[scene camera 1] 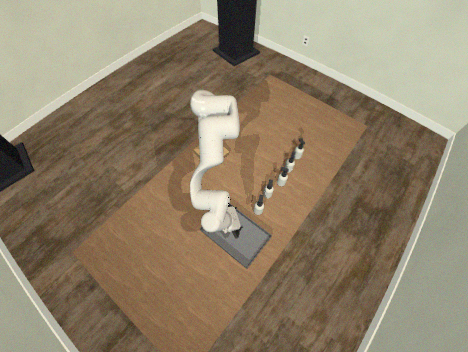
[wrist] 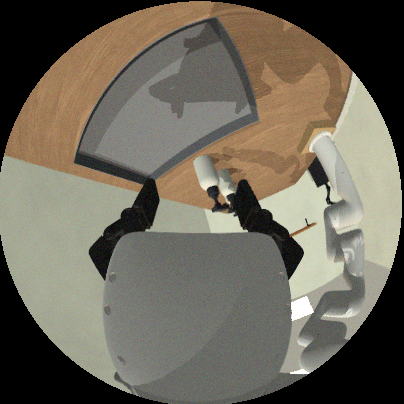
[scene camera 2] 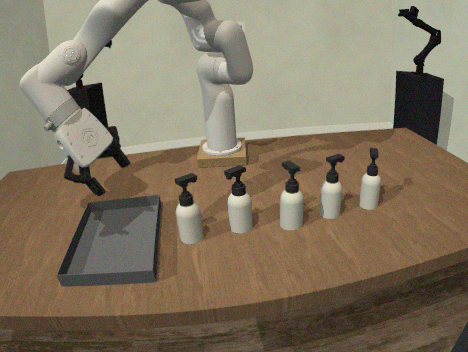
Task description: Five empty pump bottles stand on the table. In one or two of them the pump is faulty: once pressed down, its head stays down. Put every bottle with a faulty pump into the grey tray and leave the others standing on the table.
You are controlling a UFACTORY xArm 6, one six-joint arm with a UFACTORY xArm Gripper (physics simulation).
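Frame: origin at the arm's base, x ahead, y left, z up, level; metres.
Seen in the pictures: gripper, between the fingertips: [scene camera 1: 237,218] [wrist: 196,188] [scene camera 2: 114,179]; arm's base, origin of its link: [wrist: 318,140] [scene camera 2: 222,147].
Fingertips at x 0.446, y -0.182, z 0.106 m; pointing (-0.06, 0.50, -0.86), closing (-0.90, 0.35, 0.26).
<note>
Offsets run from my fingertips to a thing's top centre.
Five white bottles with black pumps stand upright in a row. From the tray outward they are the first bottle {0.149 m left, 0.000 m ahead, 0.002 m down} [scene camera 1: 258,208] [scene camera 2: 190,223] [wrist: 205,171], second {0.252 m left, 0.037 m back, 0.002 m down} [scene camera 1: 269,191] [scene camera 2: 240,213], third {0.363 m left, 0.041 m back, 0.002 m down} [scene camera 1: 282,179] [scene camera 2: 291,209], fourth {0.459 m left, 0.078 m back, 0.002 m down} [scene camera 1: 290,165] [scene camera 2: 331,199] and fifth {0.568 m left, 0.106 m back, 0.002 m down} [scene camera 1: 299,152] [scene camera 2: 370,191]. In scene camera 2, each pump head stands above its collar with some stem showing; small height differences are hard to judge. The grey tray {0.024 m right, 0.021 m ahead, 0.112 m down} [scene camera 1: 248,245] [scene camera 2: 107,279] [wrist: 210,144] holds no bottle. My gripper [scene camera 2: 113,177] [wrist: 196,188] is open and empty, tilted above the tray's back part.
The arm's base stands on a wooden block [scene camera 2: 222,160] [wrist: 320,132] behind the row. The tray lies beside the first bottle, with a narrow gap between them. The table's front edge [scene camera 2: 240,306] runs before the tray and bottles. Black pedestals [scene camera 1: 236,30] [scene camera 2: 419,107] stand beyond the table.
</note>
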